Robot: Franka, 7 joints.
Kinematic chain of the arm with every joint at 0, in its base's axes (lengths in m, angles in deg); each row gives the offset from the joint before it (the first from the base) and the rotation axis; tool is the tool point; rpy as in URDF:
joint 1: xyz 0 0 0.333 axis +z
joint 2: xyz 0 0 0 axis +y
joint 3: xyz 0 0 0.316 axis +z
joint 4: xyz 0.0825 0 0 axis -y
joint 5: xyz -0.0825 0 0.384 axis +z
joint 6: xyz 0 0 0 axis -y
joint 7: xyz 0.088 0 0 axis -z
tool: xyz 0 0 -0.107 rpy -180 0 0
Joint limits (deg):
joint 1: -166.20..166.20
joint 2: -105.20..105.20
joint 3: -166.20..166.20
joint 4: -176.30..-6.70
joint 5: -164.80..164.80
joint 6: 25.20..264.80
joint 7: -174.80..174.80
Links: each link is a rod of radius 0.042 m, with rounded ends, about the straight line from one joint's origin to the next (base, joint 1, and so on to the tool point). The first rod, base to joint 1, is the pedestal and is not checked.
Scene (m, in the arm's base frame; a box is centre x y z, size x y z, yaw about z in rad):
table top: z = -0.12
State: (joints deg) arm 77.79 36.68 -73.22 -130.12 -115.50 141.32 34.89
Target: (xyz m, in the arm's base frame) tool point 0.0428 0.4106 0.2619
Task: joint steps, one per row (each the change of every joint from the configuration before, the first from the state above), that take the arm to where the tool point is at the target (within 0.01 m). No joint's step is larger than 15 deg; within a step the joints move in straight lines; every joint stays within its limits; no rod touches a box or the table.
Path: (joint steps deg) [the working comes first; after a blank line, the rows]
Joints at the target: 113.90 -2.16 -36.56 -147.55 -116.39 162.56 34.89
Straight joint move there: clear.

1: 12.04 -12.95 12.22 -5.81 -0.30 7.08 0.00
2: 12.04 -12.94 12.22 -5.81 -0.30 7.08 0.00
3: 12.03 -12.95 12.22 -5.81 -0.29 7.08 0.00

